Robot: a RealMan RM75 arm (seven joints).
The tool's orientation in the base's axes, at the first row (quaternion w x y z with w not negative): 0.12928, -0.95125, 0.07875, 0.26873
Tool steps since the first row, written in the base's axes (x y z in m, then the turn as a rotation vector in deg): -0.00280, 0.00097, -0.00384, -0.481, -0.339, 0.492; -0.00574, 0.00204, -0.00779, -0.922, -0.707, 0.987; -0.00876, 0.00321, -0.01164, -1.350, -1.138, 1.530; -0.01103, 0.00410, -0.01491, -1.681, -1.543, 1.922; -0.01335, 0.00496, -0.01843, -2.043, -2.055, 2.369; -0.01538, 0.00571, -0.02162, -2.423, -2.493, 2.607; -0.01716, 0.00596, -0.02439, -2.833, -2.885, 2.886; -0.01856, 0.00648, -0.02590, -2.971, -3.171, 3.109; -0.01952, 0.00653, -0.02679, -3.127, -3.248, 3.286
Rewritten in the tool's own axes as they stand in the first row. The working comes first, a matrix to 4 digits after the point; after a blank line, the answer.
The tool's axes in the first row as the columns of a matrix, in the base's axes (used below as rounded here):
0.8432, -0.2193, -0.4909
-0.0803, -0.9542, 0.2883
-0.5316, -0.2036, -0.8221

-0.00040, 0.00047, 0.00481, -0.640, 0.329, -0.266; -0.00086, 0.00090, 0.00981, -1.245, 0.676, -0.563; -0.00146, 0.00123, 0.01479, -1.860, 1.070, -0.923; -0.00170, 0.00154, 0.01885, -2.315, 1.450, -1.200; -0.00186, 0.00195, 0.02313, -2.817, 1.927, -1.537; -0.00193, 0.00233, 0.02697, -3.229, 2.379, -1.672; -0.00198, 0.00304, 0.03019, -3.691, 2.787, -1.814; -0.00240, 0.00316, 0.03227, -3.903, 3.044, -2.012; -0.00274, 0.00350, 0.03349, -4.123, 3.116, -2.103
